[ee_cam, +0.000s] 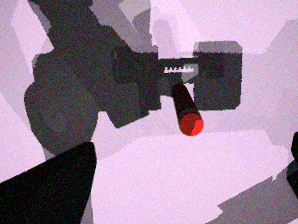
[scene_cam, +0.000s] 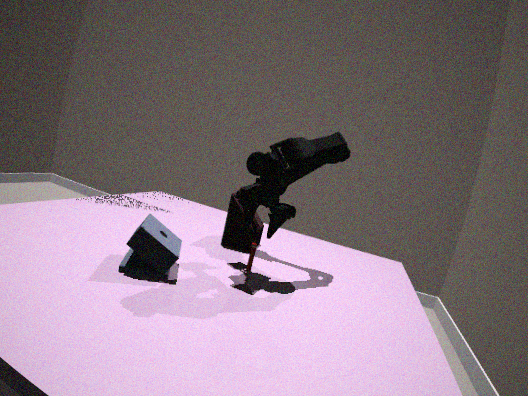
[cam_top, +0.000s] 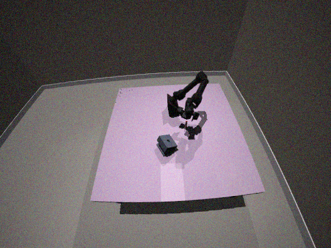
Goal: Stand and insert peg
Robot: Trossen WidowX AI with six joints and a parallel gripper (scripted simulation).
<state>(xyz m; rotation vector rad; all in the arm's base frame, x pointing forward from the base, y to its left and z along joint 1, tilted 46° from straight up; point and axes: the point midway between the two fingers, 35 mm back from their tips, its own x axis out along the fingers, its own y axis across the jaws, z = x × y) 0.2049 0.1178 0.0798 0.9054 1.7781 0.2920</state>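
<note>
Now: the red peg 6 cm below my gripper tip. From my gripper tip the other things lie so: sloped panel (21 cm ahead, 17 cm to the right, 5 cm below).
</note>
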